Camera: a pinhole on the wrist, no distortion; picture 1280 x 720 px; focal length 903.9 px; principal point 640.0 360.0 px. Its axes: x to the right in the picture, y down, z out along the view. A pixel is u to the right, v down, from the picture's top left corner.
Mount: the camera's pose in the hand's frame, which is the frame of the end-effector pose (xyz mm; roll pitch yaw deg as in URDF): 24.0 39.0 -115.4 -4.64 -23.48 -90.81
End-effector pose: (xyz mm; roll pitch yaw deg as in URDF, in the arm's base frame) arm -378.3 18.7 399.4 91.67 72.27 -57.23
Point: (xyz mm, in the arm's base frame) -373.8 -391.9 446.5
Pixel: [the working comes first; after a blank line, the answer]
In the camera's frame: -158.3 -1.6 423.0

301.6 356.5
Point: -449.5 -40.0 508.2
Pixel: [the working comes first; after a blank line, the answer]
In the camera's frame: 77.1 -139.5 180.1

outside the picture
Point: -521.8 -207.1 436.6
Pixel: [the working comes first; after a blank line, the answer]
In the camera's frame: 62.6 -55.5 356.2

798.8 219.2
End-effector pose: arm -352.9 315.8 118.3 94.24 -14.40 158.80
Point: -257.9 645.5 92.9
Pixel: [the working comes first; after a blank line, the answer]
In the camera's frame: 224.8 -32.5 401.0

1146.7 286.7
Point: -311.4 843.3 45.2
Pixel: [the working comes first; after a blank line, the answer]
In the camera's frame: 349.9 63.1 540.5

1225.2 465.6
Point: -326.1 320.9 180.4
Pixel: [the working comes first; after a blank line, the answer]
In the camera's frame: 24.7 -41.4 122.5

822.1 54.5
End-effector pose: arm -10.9 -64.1 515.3 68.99 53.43 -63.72
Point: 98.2 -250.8 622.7
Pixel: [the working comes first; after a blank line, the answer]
In the camera's frame: -98.3 -4.3 246.3

279.1 344.1
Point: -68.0 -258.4 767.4
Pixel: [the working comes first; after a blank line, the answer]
In the camera's frame: -12.8 -170.0 363.9

outside the picture
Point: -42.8 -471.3 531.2
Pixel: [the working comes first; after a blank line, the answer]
In the camera's frame: 18.1 133.6 456.8

675.8 624.3
